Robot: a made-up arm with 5 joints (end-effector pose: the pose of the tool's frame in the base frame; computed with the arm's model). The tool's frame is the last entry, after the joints. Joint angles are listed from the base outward.
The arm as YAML. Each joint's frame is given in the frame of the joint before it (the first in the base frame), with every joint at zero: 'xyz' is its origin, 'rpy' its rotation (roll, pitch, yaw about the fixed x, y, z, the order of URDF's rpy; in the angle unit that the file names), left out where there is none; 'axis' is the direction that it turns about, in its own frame. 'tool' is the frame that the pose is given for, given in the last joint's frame.
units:
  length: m
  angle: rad
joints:
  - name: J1
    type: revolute
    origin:
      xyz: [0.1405, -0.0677, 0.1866]
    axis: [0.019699, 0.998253, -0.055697]
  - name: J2
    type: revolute
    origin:
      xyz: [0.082, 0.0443, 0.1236]
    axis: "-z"
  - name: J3
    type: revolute
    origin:
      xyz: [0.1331, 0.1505, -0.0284]
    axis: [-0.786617, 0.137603, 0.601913]
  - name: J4
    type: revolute
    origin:
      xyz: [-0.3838, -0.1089, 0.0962]
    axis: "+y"
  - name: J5
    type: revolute
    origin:
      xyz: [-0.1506, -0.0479, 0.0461]
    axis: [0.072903, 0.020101, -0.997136]
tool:
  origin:
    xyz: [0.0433, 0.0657, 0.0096]
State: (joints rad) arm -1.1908 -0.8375 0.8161 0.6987 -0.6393
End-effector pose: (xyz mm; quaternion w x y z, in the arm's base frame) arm -312.6 -194.8 242.9 0.5920 -0.7364 -0.0478 0.3240
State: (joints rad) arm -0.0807 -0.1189 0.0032 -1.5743 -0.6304
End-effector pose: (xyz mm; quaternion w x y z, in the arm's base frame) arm -89.0 10.9 205.3 0.6240 -0.2030 -0.7164 0.2370
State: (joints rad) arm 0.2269 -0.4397 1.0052 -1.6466 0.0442
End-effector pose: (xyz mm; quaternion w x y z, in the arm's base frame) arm 179.1 -193.0 474.4 0.6053 0.1640 -0.5271 0.5735
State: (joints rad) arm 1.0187 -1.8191 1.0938 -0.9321 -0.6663
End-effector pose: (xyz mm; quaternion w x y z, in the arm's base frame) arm 564.4 -241.6 140.9 0.0671 0.4121 -0.4573 0.7852
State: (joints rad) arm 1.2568 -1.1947 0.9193 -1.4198 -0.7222
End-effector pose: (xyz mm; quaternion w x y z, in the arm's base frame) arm 390.8 -288.4 141.0 0.4110 0.4921 -0.4304 0.6353
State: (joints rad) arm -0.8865 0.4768 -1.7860 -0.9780 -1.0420
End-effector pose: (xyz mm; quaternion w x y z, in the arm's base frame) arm 48.5 566.0 468.9 0.4240 0.1931 -0.7285 -0.5023
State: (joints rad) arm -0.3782 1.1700 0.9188 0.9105 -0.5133
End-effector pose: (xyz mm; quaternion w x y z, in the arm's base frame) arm 32.8 203.3 628.3 0.8704 0.0524 0.4682 -0.1432
